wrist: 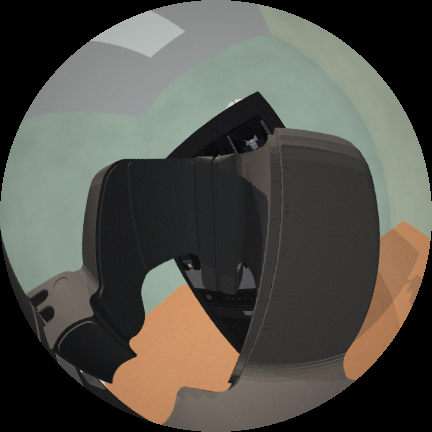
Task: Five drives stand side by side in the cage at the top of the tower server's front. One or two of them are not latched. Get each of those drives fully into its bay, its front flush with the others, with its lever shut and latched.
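Observation:
The black tower server [262, 107] stands behind my gripper, its top corner showing above the fingers and a strip of its lower front below them. Small parts of the drive cage [251, 142] show just above the fingers, with a light metal part and the upper ends of drives in shadow. My gripper [226, 226] is shut, with its two fingers together in front of the server's front; no drive shows between them. The fingers hide most of the drives and their levers, so I cannot tell which are latched or whether the fingertips touch anything.
An orange-brown table top [185, 340] lies below the server and shows at the lower middle and right, with a shadow at the right. Green walls stand behind. A white round object [234, 104] on the wall is partly hidden by the server's top.

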